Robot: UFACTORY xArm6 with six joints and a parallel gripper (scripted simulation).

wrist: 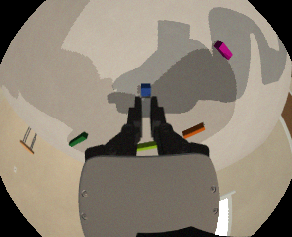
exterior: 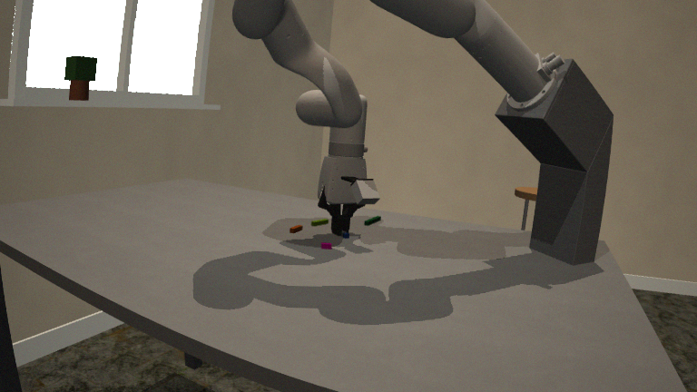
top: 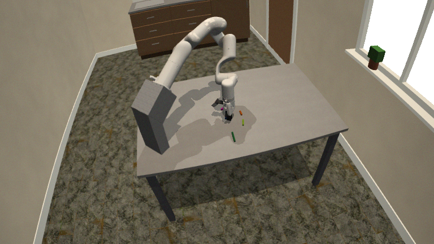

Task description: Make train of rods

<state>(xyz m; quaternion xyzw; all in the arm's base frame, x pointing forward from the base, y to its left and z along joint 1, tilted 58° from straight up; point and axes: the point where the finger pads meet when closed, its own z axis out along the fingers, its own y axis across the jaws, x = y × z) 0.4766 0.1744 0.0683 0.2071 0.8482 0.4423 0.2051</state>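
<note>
The grey rod is 20 mm below my hand. The rest, counted from my hand: lime rod 100 mm ahead, 20 mm to the right, 20 mm below; blue rod 20 mm below, 20 mm behind; orange rod 70 mm to the left, 70 mm ahead, 20 mm below.
</note>
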